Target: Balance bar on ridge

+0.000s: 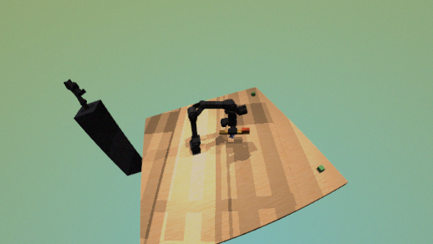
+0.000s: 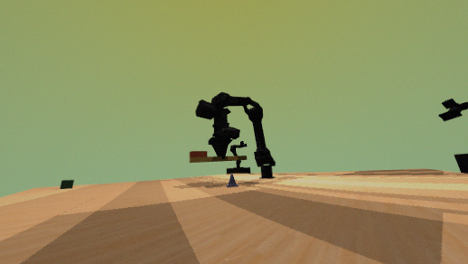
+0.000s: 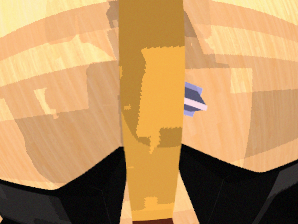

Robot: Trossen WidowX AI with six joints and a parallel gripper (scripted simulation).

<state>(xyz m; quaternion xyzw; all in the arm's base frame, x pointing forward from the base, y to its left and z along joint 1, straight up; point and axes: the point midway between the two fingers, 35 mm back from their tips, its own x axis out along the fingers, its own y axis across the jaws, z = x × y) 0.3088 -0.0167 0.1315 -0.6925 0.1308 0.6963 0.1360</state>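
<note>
The ridge lies 50 mm to the left of my gripper tip and 80 mm below it.
</note>
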